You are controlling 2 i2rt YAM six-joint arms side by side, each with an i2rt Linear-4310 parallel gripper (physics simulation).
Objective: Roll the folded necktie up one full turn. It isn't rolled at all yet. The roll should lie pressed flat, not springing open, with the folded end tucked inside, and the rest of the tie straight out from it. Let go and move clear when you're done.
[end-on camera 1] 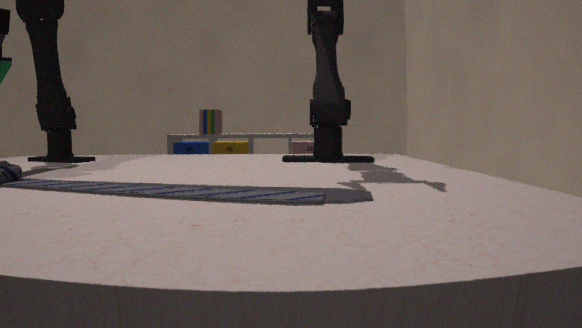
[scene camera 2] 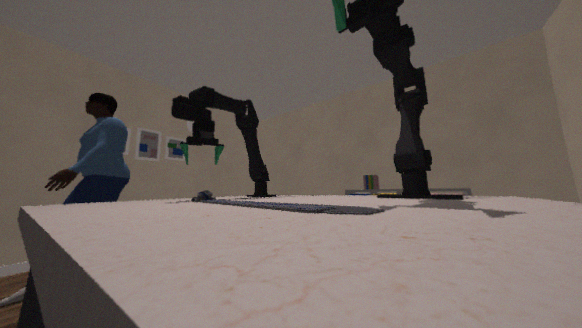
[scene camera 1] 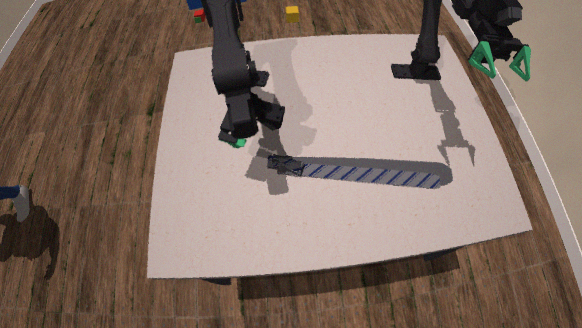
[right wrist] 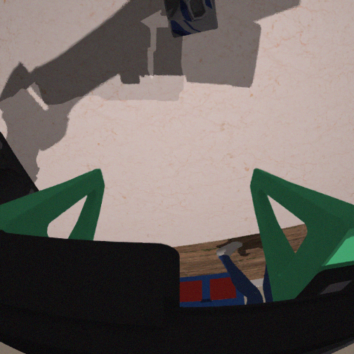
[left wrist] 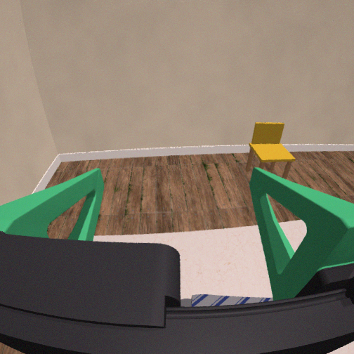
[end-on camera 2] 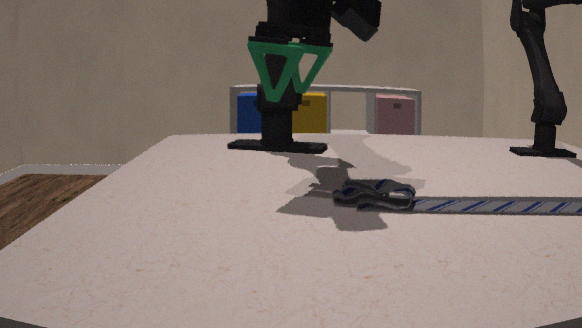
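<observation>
The blue-and-grey striped necktie (scene camera 1: 370, 176) (scene camera 2: 280, 205) (end-on camera 1: 200, 192) (end-on camera 2: 480, 205) (left wrist: 230, 300) lies flat and straight. Its bunched end (scene camera 1: 285, 164) (scene camera 2: 204, 196) (end-on camera 1: 9, 173) (end-on camera 2: 375, 195) (right wrist: 192, 15), at the picture's left in scene camera 1, is a low, loose, wrinkled stack; end-on camera 2 shows an open gap at its right side. My right gripper (scene camera 2: 202, 163) (end-on camera 2: 288, 96) (right wrist: 176, 176) is open and empty, pointing down above the table near the bunched end, apart from it. My left gripper (scene camera 1: 510, 77) (left wrist: 176, 176) is open and empty, raised high, away from the tie.
The pale table (scene camera 1: 325, 235) carries both arm bases; the left arm's base (scene camera 1: 416, 71) stands behind the tie's flat end. Arm shadows fall across the bunched end. A person (scene camera 2: 102, 150) stands beyond the table. A yellow chair (left wrist: 270, 147) and a storage shelf (end-on camera 2: 328, 112) stand farther away.
</observation>
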